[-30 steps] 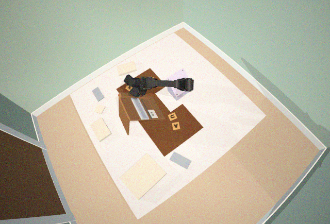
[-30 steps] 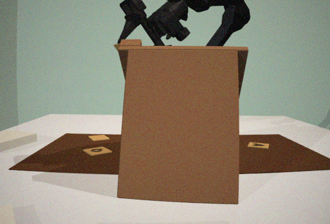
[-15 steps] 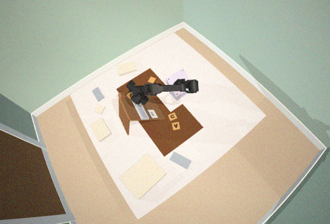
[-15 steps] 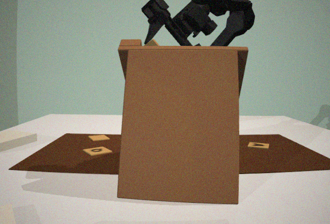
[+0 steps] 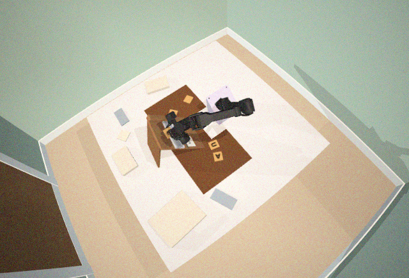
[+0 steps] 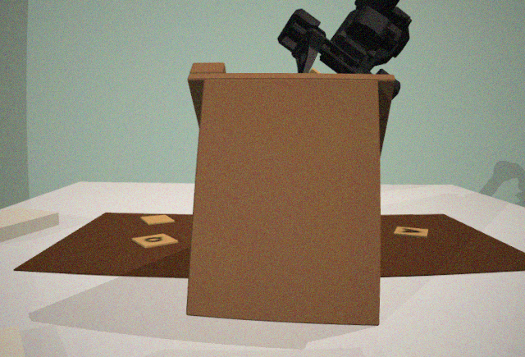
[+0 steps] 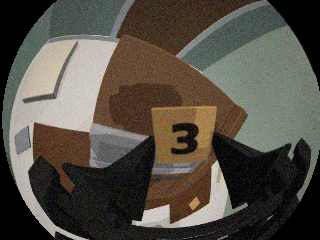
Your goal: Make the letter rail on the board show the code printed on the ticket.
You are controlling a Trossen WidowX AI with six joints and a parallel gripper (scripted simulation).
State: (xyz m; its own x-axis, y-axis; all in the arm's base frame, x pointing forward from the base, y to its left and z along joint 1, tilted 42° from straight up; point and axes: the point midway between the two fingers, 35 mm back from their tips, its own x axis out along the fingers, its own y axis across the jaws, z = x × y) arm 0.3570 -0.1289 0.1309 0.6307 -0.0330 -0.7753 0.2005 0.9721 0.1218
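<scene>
The white ticket is 150 mm below my gripper tip, 80 mm behind it and 60 mm to the left of it. Also, from my gripper tip: brown mat (240 mm below, 190 mm behind).
</scene>
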